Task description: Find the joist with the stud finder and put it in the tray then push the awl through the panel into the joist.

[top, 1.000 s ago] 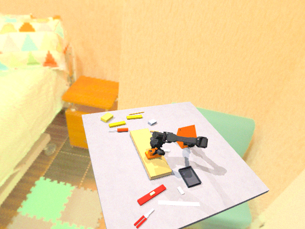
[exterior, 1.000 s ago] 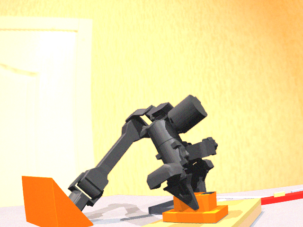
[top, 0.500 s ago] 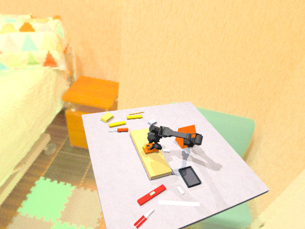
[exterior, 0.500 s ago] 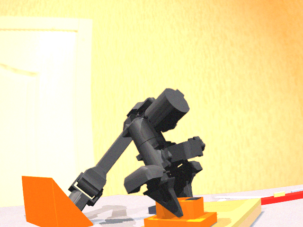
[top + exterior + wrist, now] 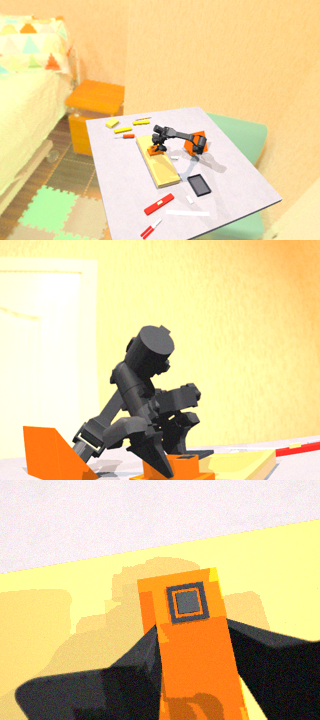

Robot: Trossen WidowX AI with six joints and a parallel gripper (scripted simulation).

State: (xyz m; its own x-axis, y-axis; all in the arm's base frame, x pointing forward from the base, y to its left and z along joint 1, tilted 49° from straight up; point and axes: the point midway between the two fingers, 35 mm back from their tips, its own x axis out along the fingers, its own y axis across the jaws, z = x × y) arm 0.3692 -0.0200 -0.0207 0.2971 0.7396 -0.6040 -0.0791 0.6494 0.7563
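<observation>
Right now my gripper tip is 360 mm to the right of the dark tray, 260 mm past it and 50 mm above it. Round my gripper tip: awl 180 mm to the right, 180 mm behind, 60 mm below; then orange stud finder 20 mm above; then red level 440 mm to the left, 90 mm ahead, 50 mm below.
</observation>
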